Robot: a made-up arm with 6 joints.
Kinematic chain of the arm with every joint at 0, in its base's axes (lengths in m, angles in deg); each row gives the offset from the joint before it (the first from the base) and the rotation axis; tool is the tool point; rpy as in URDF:
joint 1: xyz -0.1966 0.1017 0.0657 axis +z
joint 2: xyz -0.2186 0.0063 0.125 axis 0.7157 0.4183 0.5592
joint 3: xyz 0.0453 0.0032 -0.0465 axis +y
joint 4: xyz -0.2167 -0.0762 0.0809 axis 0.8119 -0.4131 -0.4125
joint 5: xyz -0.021 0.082 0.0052 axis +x
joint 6: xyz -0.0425 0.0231 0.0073 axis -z
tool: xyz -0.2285 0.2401 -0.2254 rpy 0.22 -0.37 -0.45
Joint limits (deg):
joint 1: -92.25..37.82
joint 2: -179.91..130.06
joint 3: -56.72..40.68
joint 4: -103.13..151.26
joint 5: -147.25..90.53
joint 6: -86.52..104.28
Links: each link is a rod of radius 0.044 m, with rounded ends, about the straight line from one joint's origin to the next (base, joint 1, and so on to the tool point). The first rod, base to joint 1, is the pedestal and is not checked.
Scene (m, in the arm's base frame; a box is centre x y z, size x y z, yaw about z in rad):
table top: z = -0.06
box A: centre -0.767 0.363 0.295 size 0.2 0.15 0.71 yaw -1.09
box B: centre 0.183 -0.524 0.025 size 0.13 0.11 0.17 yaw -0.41
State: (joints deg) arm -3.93 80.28 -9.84 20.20 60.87 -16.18
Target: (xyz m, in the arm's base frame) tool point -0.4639 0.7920 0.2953
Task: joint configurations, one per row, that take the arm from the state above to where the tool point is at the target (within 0.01 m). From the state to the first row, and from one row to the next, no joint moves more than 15 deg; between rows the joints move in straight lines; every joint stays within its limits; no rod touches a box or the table.
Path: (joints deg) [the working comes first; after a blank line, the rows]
Joints at the target: -45.93 34.36 -28.12 19.75 20.39 10.72
Straight joint move there: touches box A.

1: -14.10 74.10 2.79 25.06 56.14 -13.03
2: -24.27 67.93 15.42 29.93 51.40 -9.87
3: -34.44 61.75 28.05 34.79 46.67 -6.72
4: -44.61 55.57 40.68 39.66 41.94 -3.56
5: -44.45 45.43 36.44 24.86 40.67 4.21
6: -44.29 35.30 32.21 10.07 39.39 11.99
7: -44.14 25.16 27.97 -4.72 38.12 19.76
8: -43.98 15.02 23.74 -19.51 36.85 27.54
9: -43.82 4.88 19.50 -34.30 35.58 35.31
10: -44.35 12.25 7.60 -20.79 31.79 29.16
11: -44.88 19.62 -4.31 -7.28 27.99 23.02
12: -45.40 26.99 -16.21 6.24 24.19 16.87
13: -45.93 34.36 -28.12 19.75 20.39 10.72

